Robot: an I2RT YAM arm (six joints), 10 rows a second.
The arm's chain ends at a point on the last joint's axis. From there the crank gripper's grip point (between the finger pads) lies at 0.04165 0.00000 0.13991 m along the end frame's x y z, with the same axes.
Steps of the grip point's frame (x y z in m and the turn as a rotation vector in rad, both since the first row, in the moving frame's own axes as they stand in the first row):
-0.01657 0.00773 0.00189 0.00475 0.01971 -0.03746
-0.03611 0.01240 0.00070 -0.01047 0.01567 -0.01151
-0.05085 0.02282 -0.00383 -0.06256 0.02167 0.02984
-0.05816 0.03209 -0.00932 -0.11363 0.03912 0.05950
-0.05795 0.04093 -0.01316 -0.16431 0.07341 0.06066
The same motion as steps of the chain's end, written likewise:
-0.01928 0.01000 0.00274 0.00475 0.01971 -0.03746
-0.03830 0.01143 0.00137 -0.01047 0.01567 -0.01151
-0.05372 0.01282 -0.00258 -0.06256 0.02167 0.02984
-0.06304 0.01370 -0.00655 -0.11363 0.03912 0.05950
-0.06728 0.01551 -0.00766 -0.16431 0.07341 0.06066

